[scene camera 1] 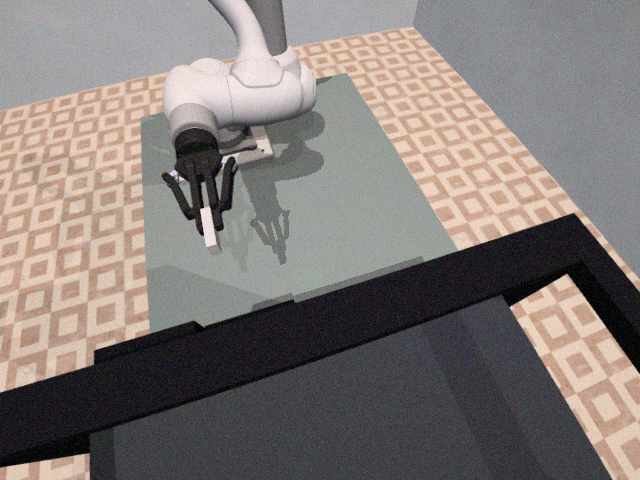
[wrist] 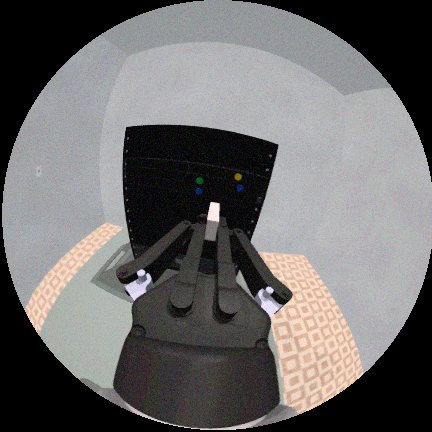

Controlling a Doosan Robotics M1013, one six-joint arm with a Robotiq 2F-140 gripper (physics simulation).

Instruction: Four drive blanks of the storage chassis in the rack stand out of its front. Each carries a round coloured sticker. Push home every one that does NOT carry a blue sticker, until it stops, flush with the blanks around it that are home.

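Seen in the pictures: gripper, fingertip midpoint: (scene camera 1: 214, 250) (wrist: 213, 210); arm's base, origin of the base link: (scene camera 1: 228, 136).
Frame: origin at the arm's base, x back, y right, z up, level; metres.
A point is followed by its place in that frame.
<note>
The dark rack (scene camera 1: 336, 330) @(y -0.089, x -0.868, z 0.547 m) (wrist: 200, 142) @(y -0.045, x -0.839, z 0.498 m) shows from above and behind in the scene view, front-on in the wrist view. In the wrist view four round stickers mark blanks on its black front: green (wrist: 199, 180) @(y -0.024, x -0.789, z 0.393 m) upper left, yellow (wrist: 238, 176) @(y 0.075, x -0.790, z 0.422 m) upper right, one blue (wrist: 198, 191) @(y -0.022, x -0.789, z 0.362 m) below the green, another blue (wrist: 240, 188) @(y 0.087, x -0.790, z 0.391 m) below the yellow. Blank edges and how far they stand out are too dark to tell. My gripper (scene camera 1: 210, 229) (wrist: 213, 210) @(y 0.025, x -0.668, z 0.364 m) is shut, with a pale block-shaped tip (scene camera 1: 208, 227) (wrist: 214, 211) at its fingertips. It is in front of the rack, apart from it, its tip below the stickers in the wrist view.
A grey-green floor mat (scene camera 1: 351, 206) @(y -0.326, x -0.394, z -0.040 m) (wrist: 75, 330) lies under the arm and reaches toward the rack. Patterned floor (scene camera 1: 465, 170) (wrist: 320, 320) surrounds it. The white arm (scene camera 1: 258, 98) @(y -0.106, x -0.353, z 0.372 m) stands behind the gripper. Grey walls (scene camera 1: 542, 93) (wrist: 310, 200) enclose the space.
</note>
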